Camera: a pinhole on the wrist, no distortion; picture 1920 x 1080 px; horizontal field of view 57.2 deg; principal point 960.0 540.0 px. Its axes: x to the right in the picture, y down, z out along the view. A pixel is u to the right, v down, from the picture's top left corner.
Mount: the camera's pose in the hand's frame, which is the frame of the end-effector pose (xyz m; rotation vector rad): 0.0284 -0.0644 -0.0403 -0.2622 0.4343 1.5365
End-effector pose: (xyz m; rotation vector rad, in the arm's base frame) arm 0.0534 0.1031 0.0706 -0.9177 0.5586 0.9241
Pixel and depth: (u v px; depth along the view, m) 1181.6 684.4 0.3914
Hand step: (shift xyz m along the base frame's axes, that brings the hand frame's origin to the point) -0.0997 0.3097 0.0596
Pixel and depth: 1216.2 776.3 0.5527
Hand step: -0.1930 0.4434 0.1065
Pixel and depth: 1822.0 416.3 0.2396
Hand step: -0.0850 0.1753 -0.0490
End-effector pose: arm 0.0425 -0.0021 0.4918 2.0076 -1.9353 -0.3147
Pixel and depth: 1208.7 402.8 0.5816
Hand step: -0.4001 -0.1761 -0.2970
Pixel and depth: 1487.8 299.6 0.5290
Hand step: -0.4095 -0.1895 -0.2018
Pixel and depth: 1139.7 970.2 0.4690
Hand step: -0.3132 0.0009 -0.2740
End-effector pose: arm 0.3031 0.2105 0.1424 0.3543 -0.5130 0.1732
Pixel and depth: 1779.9 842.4 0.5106
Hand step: -0.2459 0.2220 0.3662
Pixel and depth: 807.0 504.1 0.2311
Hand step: -0.0326 -0.0458 0.1765
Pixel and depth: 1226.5 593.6 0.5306
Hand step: -0.1815 0.0730 0.4294
